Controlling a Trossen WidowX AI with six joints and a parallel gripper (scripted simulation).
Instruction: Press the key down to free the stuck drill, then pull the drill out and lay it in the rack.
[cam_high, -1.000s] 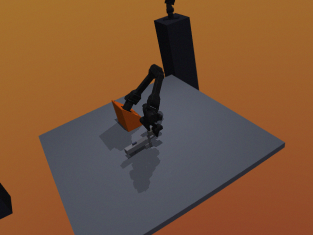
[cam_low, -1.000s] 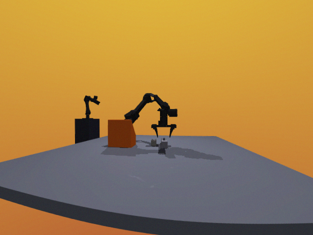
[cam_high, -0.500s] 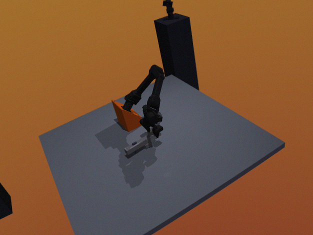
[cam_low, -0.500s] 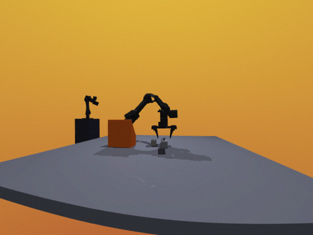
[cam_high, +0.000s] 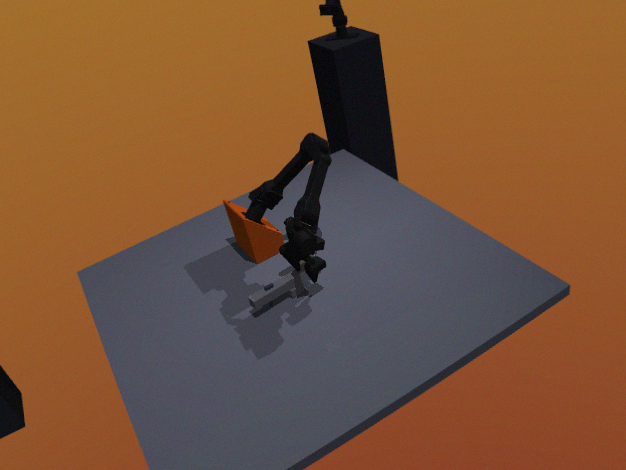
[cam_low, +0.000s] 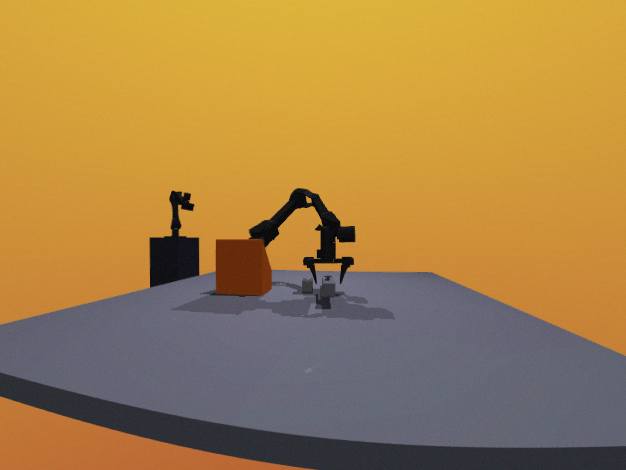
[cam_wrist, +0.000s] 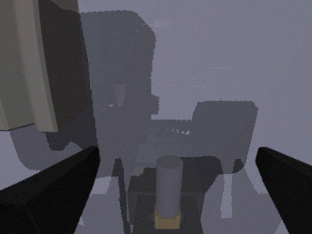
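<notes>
My gripper tip is 6 cm to the left of the drill and 2 cm below it. From my gripper tip the other things lie so: rack: 9 cm behind, 4 cm to the left, 1 cm below; then blue key: 2 cm ahead, 14 cm to the right, 2 cm above.
</notes>
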